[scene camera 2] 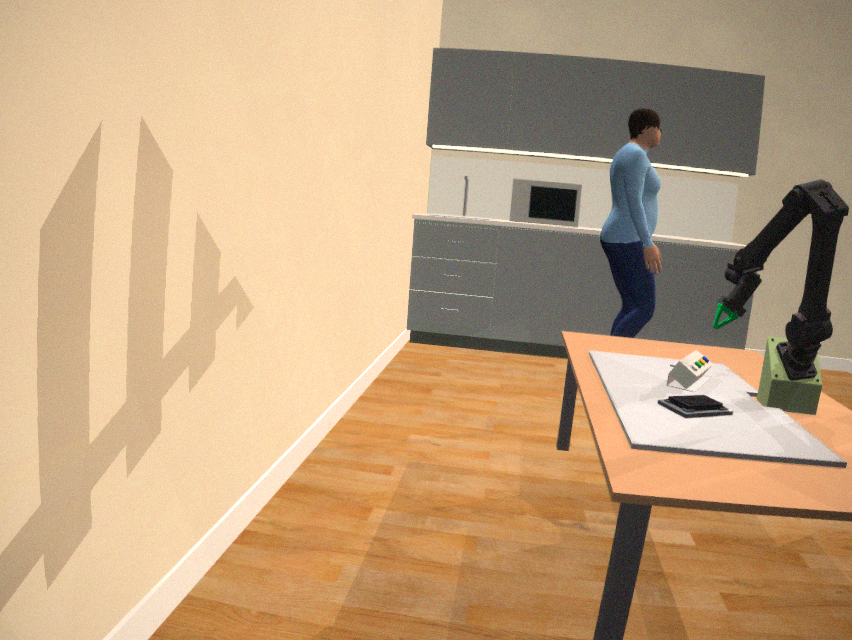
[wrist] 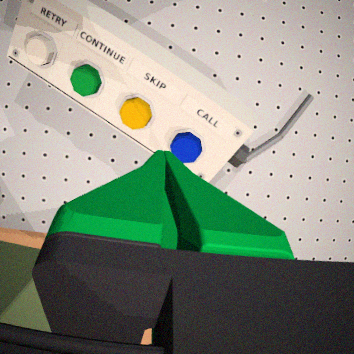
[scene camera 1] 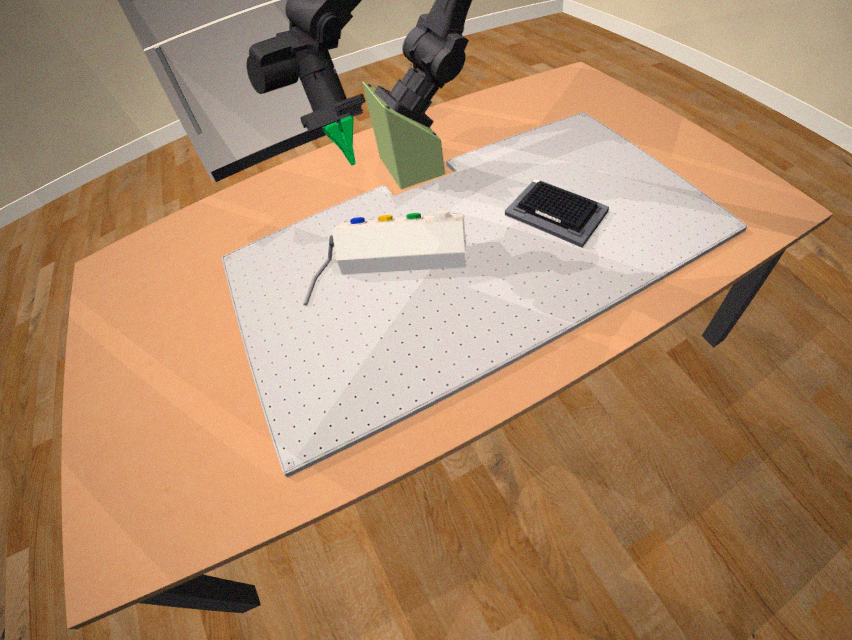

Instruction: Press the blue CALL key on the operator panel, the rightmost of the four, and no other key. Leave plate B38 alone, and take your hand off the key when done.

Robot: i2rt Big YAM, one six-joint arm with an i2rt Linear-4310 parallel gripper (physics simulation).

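Places are measured from the arm's base along level axes (x ahead, y left, z up), in metres.
Pixels of known places: gripper, between the fingertips: [scene camera 2: 714, 328] [wrist: 160, 162] [scene camera 1: 353, 165]; arm's base, origin of its link: [scene camera 2: 795, 361] [scene camera 1: 402, 109].
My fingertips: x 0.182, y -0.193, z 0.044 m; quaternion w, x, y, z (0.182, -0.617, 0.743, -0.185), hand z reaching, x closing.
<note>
Ahead of a thing's pixels: the offset from my fingertips to its top centre. "pt": to the spot under its first point. Level surfaces: height alone.
The operator panel @(dx +0.066, dy +0.026, dz -0.088 m) [scene camera 1: 400, 242] [scene camera 2: 688, 372] [wrist: 170, 100] is a white sloped box on the pegboard. Its blue CALL key @(dx +0.005, dy -0.023, dz -0.097 m) [scene camera 1: 357, 220] [wrist: 186, 147] is at the end of the row, beside the yellow SKIP key @(dx +0.034, dy +0.018, dz -0.097 m) [scene camera 1: 385, 217] [wrist: 136, 113], the green CONTINUE key @(dx +0.062, dy +0.059, dz -0.097 m) [scene camera 1: 413, 216] [wrist: 86, 80] and the white RETRY key @(dx +0.091, dy +0.100, dz -0.097 m) [wrist: 41, 49]. My gripper [scene camera 1: 353, 163] [scene camera 2: 717, 327] [wrist: 160, 162] is shut and empty. Its green tips are in the air above and behind the panel, apart from the keys; in the wrist view they appear just left of the blue key. Plate B38 @(dx +0.160, dy +0.312, dz -0.145 m) [scene camera 1: 559, 208] [scene camera 2: 695, 402] is black, on a dark grey holder.
A grey cable @(pt dx +0.015, dy -0.127, dz -0.166 m) [scene camera 1: 317, 275] [wrist: 280, 136] runs from the panel's CALL end. The green arm base [scene camera 1: 409, 155] [scene camera 2: 788, 385] stands at the pegboard's @(dz -0.171 m) [scene camera 1: 358, 358] back edge. A person [scene camera 2: 630, 206] stands beyond the table @(dz -0.184 m) [scene camera 1: 137, 413], by the kitchen cabinets [scene camera 2: 537, 289].
</note>
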